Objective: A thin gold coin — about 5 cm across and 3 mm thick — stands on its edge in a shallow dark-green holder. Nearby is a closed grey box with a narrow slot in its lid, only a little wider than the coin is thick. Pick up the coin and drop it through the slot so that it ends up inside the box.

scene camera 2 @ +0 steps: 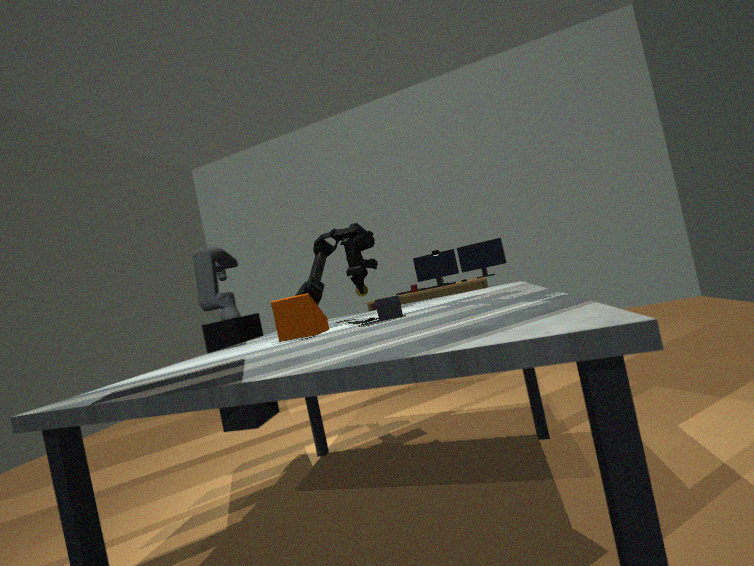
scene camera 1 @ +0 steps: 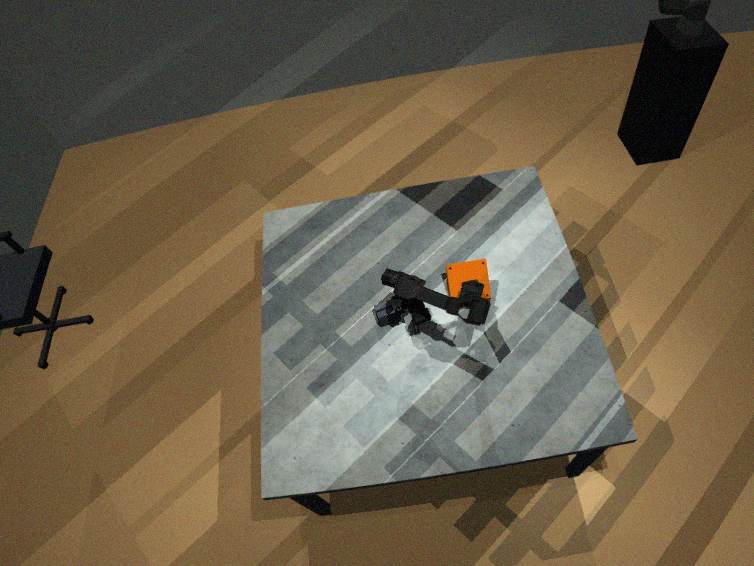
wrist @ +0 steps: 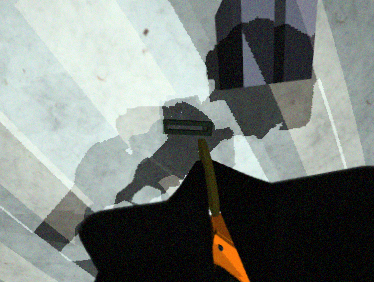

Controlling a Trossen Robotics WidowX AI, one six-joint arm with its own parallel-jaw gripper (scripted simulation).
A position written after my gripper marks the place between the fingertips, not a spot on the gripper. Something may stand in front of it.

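There's my gripper [wrist: 203, 165], and it's carrying a gold coin [wrist: 204, 154].
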